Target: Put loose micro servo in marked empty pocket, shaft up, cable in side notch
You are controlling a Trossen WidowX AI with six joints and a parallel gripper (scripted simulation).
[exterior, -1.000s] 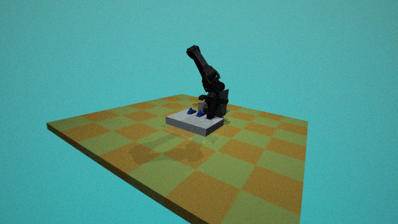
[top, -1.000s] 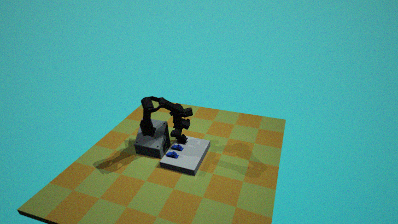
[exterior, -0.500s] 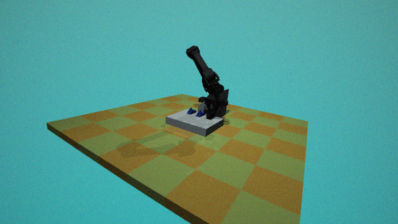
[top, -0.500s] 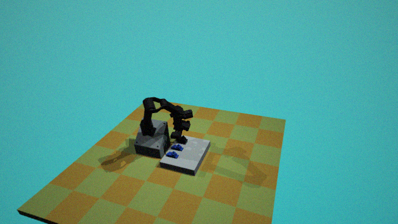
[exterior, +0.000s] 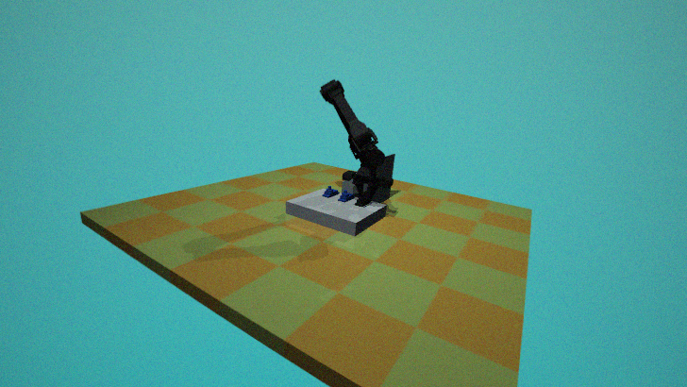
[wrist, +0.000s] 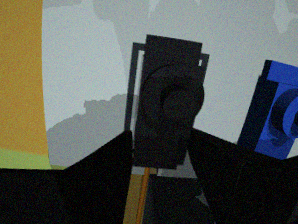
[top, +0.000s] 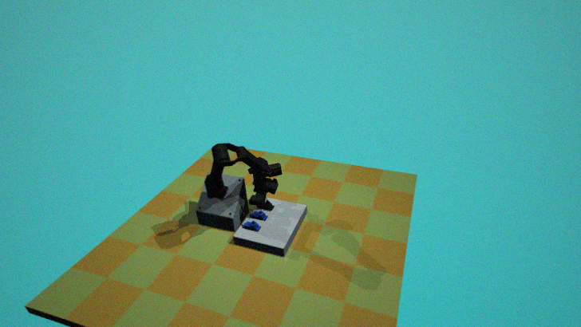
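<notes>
Right now the grey deck is 130 mm ahead of my gripper tip, 70 mm to the right of it and 30 mm below it.
</notes>
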